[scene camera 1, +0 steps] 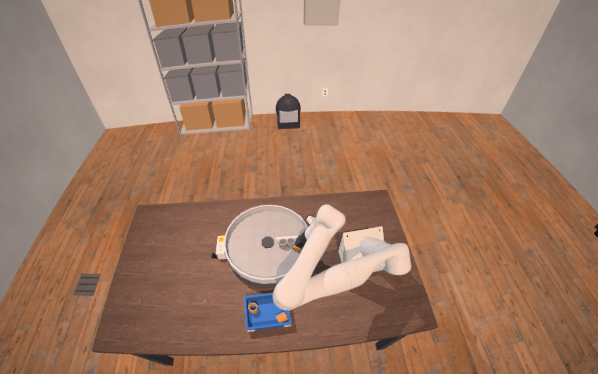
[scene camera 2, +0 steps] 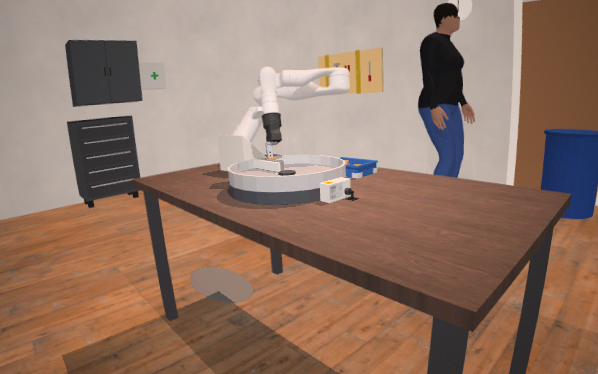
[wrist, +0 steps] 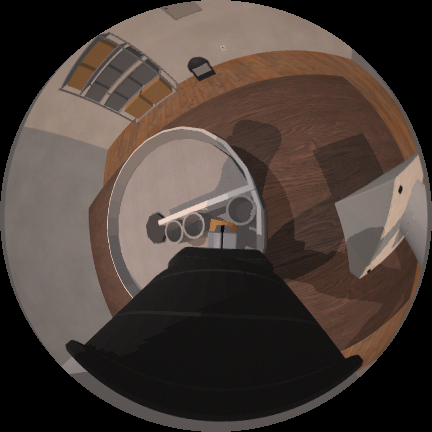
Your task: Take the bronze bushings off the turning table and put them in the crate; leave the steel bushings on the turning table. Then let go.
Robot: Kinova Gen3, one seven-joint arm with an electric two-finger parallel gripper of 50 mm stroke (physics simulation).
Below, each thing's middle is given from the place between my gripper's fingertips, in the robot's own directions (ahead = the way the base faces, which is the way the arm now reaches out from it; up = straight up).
Now: the blue crate (scene camera 1: 265,318) 27 cm to the left of my hand, 19 cm ahead of it and 6 cm below it.
